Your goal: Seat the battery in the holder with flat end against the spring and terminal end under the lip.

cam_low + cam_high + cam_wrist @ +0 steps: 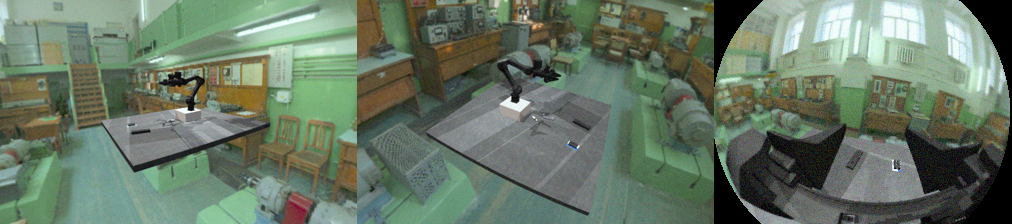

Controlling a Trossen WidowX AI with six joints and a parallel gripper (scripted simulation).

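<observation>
Right now my gripper tip is 14 cm past the battery, 7 cm to the left of it and 40 cm above it. Round my gripper tip: black bar: 26 cm ahead, 3 cm to the left, 39 cm below.
</observation>
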